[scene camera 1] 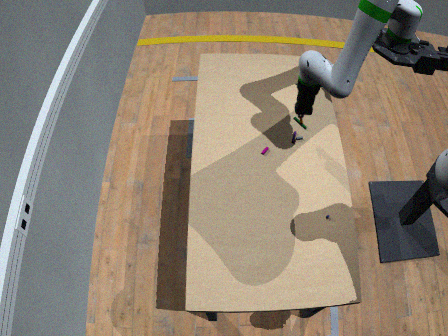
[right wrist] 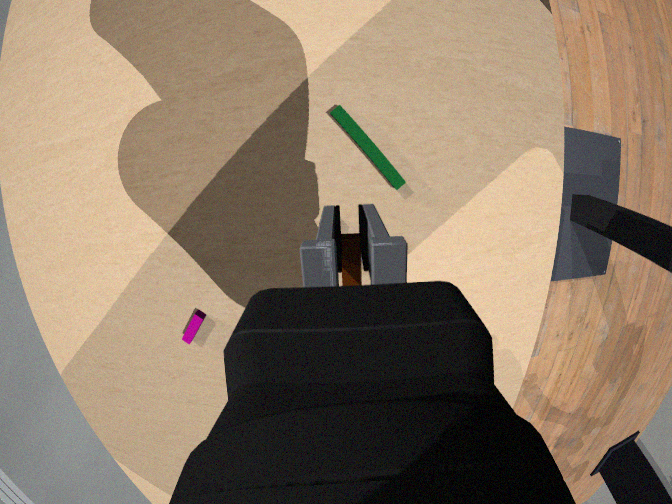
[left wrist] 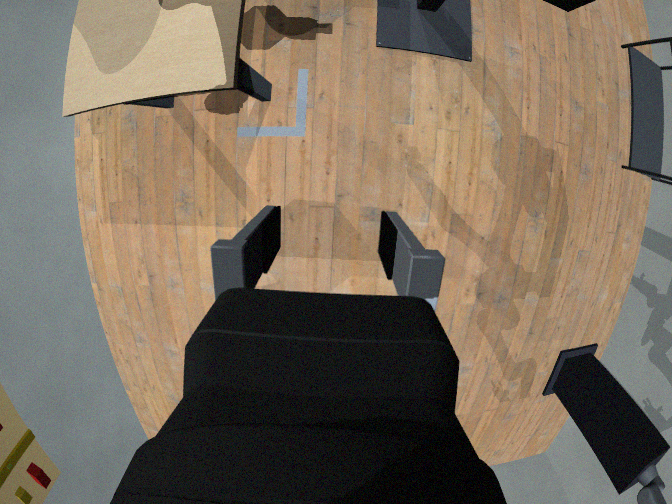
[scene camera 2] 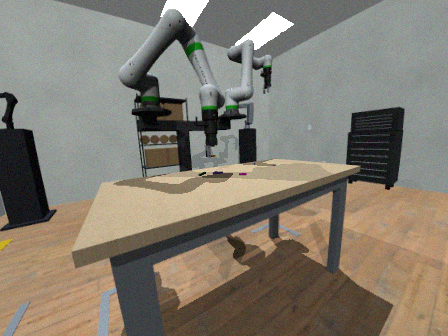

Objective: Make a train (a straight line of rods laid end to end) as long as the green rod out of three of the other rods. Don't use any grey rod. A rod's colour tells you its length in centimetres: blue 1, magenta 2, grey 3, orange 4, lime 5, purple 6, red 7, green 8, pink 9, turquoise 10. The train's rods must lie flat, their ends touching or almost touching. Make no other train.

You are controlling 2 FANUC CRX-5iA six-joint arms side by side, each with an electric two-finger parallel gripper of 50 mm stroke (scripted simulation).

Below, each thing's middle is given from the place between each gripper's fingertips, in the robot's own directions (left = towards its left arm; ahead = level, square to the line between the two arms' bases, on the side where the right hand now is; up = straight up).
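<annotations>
Green rod (right wrist: 340,115): 40 mm to the right of my right hand, 20 mm behind, 120 mm below.
Same green rod, from my left hand: 1080 mm to the right, 430 mm ahead, 710 mm below.
</annotations>
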